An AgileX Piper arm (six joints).
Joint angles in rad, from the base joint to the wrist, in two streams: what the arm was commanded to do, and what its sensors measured. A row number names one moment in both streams.
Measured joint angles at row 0:
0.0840 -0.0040 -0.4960 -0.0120 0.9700 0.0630
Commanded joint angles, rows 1 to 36:
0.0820 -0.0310 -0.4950 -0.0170 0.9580 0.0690
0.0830 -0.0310 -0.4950 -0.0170 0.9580 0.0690
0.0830 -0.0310 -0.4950 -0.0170 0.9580 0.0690
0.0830 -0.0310 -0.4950 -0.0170 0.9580 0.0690
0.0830 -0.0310 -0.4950 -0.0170 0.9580 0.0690
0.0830 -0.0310 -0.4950 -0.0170 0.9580 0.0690
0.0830 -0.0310 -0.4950 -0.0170 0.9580 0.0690
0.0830 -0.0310 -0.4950 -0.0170 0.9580 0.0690
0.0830 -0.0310 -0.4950 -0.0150 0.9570 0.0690
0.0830 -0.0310 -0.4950 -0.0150 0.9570 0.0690
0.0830 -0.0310 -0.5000 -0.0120 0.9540 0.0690
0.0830 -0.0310 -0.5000 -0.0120 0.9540 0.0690
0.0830 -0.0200 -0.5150 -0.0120 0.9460 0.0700
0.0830 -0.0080 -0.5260 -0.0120 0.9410 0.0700
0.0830 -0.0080 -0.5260 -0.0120 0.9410 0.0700
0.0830 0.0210 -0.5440 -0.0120 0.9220 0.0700
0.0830 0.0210 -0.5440 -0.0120 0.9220 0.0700
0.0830 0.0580 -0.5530 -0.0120 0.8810 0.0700
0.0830 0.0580 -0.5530 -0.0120 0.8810 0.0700
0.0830 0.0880 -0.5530 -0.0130 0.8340 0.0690
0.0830 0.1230 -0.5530 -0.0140 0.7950 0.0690
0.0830 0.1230 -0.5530 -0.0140 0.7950 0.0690
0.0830 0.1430 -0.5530 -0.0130 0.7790 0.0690
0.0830 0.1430 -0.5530 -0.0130 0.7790 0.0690
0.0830 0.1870 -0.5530 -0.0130 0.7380 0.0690
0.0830 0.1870 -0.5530 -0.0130 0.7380 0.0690
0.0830 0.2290 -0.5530 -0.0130 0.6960 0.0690
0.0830 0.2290 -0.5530 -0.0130 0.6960 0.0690
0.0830 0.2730 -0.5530 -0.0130 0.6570 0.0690
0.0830 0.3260 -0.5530 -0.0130 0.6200 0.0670
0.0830 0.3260 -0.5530 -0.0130 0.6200 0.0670
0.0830 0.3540 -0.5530 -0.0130 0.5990 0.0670
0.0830 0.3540 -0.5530 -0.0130 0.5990 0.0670
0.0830 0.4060 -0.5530 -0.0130 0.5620 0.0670
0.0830 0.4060 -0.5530 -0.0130 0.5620 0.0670
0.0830 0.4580 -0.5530 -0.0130 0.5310 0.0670
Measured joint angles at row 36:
0.0840 0.3990 -0.5450 -0.0120 0.5900 0.0640
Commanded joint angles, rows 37 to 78:
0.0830 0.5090 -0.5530 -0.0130 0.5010 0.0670
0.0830 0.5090 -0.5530 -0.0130 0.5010 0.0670
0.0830 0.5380 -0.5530 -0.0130 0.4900 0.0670
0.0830 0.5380 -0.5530 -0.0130 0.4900 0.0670
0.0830 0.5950 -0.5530 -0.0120 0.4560 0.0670
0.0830 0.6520 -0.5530 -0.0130 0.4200 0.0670
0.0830 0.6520 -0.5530 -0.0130 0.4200 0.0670
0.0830 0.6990 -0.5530 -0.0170 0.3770 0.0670
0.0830 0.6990 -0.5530 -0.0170 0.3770 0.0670
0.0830 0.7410 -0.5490 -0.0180 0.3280 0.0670
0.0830 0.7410 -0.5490 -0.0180 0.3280 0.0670
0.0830 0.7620 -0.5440 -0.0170 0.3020 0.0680
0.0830 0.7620 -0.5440 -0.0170 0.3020 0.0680
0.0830 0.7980 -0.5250 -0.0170 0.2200 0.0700
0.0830 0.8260 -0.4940 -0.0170 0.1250 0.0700
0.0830 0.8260 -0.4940 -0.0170 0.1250 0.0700
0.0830 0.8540 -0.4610 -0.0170 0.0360 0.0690
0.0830 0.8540 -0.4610 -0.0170 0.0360 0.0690
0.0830 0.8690 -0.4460 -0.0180 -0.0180 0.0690
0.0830 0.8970 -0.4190 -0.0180 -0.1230 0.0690
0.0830 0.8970 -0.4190 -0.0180 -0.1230 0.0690
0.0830 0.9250 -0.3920 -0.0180 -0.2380 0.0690
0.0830 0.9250 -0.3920 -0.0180 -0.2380 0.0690
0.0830 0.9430 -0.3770 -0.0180 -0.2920 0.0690
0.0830 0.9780 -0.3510 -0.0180 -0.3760 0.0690
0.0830 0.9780 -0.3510 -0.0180 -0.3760 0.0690
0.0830 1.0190 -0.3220 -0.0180 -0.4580 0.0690
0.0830 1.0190 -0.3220 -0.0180 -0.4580 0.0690
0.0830 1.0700 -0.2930 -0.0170 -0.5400 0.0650
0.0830 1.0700 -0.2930 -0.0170 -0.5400 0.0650
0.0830 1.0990 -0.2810 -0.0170 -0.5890 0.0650
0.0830 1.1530 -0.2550 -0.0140 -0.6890 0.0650
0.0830 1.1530 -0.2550 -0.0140 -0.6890 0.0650
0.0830 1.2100 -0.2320 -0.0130 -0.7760 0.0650
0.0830 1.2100 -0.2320 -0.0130 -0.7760 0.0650
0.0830 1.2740 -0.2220 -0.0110 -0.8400 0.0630
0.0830 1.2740 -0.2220 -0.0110 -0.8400 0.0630
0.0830 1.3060 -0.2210 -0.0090 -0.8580 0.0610
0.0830 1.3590 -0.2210 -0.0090 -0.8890 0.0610
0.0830 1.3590 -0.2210 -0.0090 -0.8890 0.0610
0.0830 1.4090 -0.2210 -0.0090 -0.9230 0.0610
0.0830 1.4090 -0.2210 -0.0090 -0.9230 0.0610
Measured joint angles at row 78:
0.0840 1.3550 -0.2230 -0.0100 -0.8540 0.0640
